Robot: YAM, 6 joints.
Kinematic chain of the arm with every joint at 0, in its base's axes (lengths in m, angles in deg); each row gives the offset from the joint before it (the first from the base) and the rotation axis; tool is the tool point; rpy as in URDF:
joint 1: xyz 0 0 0.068 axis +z
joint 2: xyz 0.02 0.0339 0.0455 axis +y
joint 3: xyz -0.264 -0.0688 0 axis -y
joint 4: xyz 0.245 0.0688 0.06 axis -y
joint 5: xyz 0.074 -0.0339 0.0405 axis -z
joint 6: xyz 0.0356 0 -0.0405 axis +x
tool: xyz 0 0 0 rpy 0 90 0
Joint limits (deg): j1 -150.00..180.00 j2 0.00..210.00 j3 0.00..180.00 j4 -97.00..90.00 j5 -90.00..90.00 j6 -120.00..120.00
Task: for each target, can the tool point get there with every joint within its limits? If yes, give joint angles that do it. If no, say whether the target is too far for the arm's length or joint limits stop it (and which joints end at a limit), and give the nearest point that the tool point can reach.
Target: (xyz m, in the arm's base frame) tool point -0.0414 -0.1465 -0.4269
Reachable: no: joint limits stop it (at a limit: joint 2) | nearest point -0.0450 -0.1593 -0.3707 | short by 0.058 m
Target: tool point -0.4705 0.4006 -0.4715
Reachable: no: too far | nearest point -0.3634 0.3094 -0.2990 | short by 0.223 m
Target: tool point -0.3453 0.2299 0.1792
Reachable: yes | joints 150.20 113.69 59.70 46.13 51.57 -35.96
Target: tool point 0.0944 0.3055 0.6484
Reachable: yes | joints 75.24 113.49 163.90 -12.48 22.25 -16.58
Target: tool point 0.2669 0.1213 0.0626
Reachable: yes | joints 20.06 111.85 29.77 44.79 -39.04 -58.00
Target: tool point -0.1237 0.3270 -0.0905
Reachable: yes | joints 114.77 153.54 54.74 53.87 43.88 78.87
